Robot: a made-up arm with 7 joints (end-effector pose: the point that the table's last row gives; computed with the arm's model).
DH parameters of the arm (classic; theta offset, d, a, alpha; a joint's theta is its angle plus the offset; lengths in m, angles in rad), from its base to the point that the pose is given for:
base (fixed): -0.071 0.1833 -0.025 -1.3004
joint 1: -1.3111 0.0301 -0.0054 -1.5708
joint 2: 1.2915 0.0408 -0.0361 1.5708
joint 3: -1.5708 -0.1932 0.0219 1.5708
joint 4: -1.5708 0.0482 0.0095 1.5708
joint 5: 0 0.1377 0.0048 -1.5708
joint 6: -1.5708 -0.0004 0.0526 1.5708
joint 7: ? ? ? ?
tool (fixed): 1.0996 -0.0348 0 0
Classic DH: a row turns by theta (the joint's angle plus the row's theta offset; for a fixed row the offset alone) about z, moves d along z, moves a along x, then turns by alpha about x.
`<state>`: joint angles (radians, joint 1 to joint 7).
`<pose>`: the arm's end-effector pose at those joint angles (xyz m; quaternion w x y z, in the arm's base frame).
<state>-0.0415 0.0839 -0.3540 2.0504 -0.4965 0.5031 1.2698</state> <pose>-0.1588 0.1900 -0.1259 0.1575 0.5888 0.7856 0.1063</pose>
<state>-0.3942 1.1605 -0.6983 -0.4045 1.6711 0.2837 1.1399</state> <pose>0.1863 0.1088 0.1457 0.0954 0.6623 -0.7431 -0.0115</pose>
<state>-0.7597 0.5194 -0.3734 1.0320 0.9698 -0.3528 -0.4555</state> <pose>0.2655 0.1829 -0.0099 0.5445 0.5974 0.1713 -0.5633</pose>
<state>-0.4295 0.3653 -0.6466 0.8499 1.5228 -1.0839 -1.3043</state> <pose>0.1291 0.1168 -0.0976 0.2099 -0.3142 -0.1822 0.9078</pose>
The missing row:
joint 7: -1.1967 0.0457 -0.0024 0.3178
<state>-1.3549 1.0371 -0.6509 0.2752 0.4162 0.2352 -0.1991</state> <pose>0.2688 0.1446 0.3200 0.6072 0.7634 -0.1802 -0.1270</pose>
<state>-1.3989 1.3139 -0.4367 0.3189 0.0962 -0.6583 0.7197</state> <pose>0.1622 0.1716 0.3817 0.4560 0.4982 -0.7311 0.0966</pose>
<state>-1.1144 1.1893 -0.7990 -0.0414 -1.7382 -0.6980 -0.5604</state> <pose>0.2330 0.1411 0.3024 0.7273 -0.1631 -0.5002 -0.4407</pose>
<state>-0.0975 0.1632 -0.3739 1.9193 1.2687 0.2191 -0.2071</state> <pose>-0.1041 0.2160 -0.1609 0.1927 0.3309 0.6761 -0.6295</pose>
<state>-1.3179 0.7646 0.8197 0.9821 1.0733 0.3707 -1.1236</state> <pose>0.2599 0.3131 0.1768 0.9515 0.2023 0.1766 -0.1504</pose>
